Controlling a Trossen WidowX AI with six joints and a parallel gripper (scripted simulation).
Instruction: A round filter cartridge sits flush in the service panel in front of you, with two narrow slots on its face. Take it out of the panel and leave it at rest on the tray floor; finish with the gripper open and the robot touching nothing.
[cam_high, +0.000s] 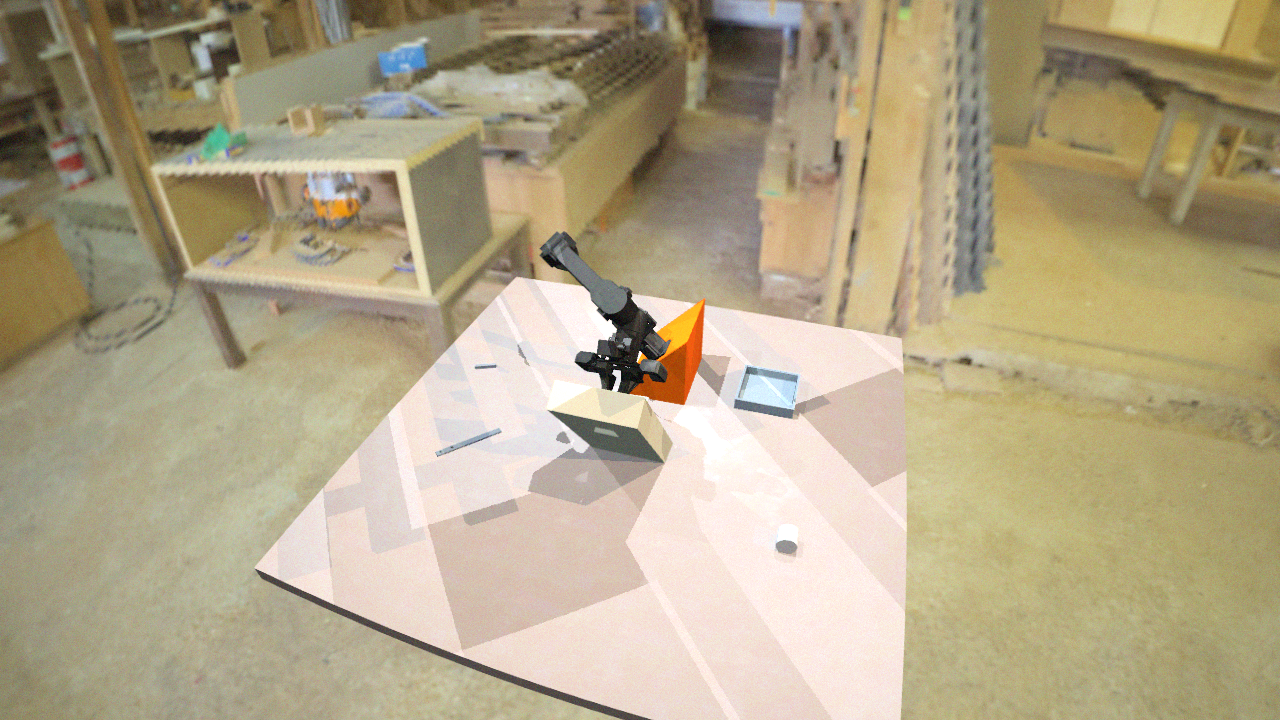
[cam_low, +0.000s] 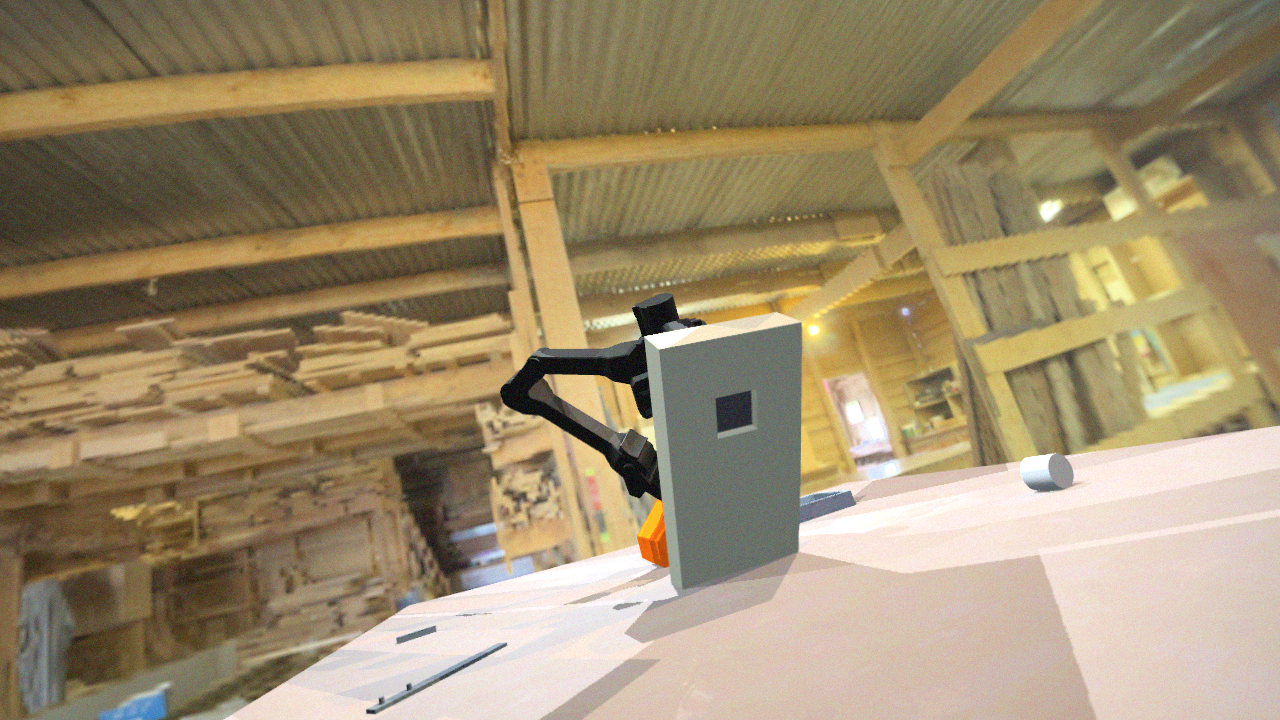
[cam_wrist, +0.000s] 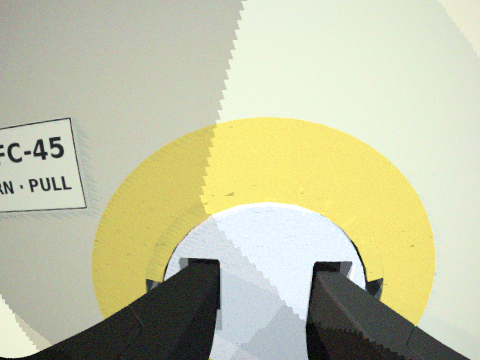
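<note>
Now: the cream service panel 40 mm behind my gripper tip and 80 mm below it. From my gripper tip the other things lie so: round filter cartridge 10 mm ahead, 10 mm below; grey tray 410 mm behind, 290 mm to the left, 220 mm below; short grey piece 310 mm behind, 490 mm to the right, 220 mm below.
</note>
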